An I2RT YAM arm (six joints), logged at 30 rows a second.
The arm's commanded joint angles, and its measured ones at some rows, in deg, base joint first. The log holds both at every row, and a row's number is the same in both.
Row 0, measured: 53.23 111.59 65.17 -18.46 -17.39 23.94
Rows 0 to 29, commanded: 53.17 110.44 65.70 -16.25 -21.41 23.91; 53.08 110.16 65.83 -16.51 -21.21 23.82; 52.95 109.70 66.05 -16.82 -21.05 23.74; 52.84 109.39 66.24 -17.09 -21.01 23.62; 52.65 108.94 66.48 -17.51 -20.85 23.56; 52.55 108.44 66.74 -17.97 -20.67 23.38; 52.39 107.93 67.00 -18.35 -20.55 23.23; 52.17 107.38 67.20 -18.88 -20.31 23.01; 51.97 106.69 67.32 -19.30 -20.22 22.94; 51.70 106.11 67.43 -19.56 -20.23 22.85; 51.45 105.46 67.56 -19.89 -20.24 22.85; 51.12 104.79 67.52 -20.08 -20.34 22.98; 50.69 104.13 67.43 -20.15 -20.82 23.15; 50.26 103.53 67.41 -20.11 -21.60 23.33; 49.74 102.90 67.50 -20.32 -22.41 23.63; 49.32 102.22 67.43 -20.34 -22.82 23.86; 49.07 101.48 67.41 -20.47 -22.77 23.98; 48.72 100.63 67.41 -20.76 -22.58 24.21; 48.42 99.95 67.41 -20.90 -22.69 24.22; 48.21 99.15 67.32 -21.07 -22.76 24.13; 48.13 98.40 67.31 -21.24 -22.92 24.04; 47.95 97.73 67.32 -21.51 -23.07 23.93; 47.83 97.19 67.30 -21.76 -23.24 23.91; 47.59 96.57 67.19 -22.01 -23.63 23.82; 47.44 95.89 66.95 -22.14 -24.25 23.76; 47.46 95.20 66.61 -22.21 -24.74 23.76; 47.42 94.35 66.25 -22.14 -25.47 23.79; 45.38 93.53 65.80 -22.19 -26.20 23.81; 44.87 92.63 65.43 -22.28 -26.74 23.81; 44.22 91.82 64.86 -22.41 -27.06 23.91
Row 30, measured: 45.45 93.34 65.63 -22.63 -25.23 23.57
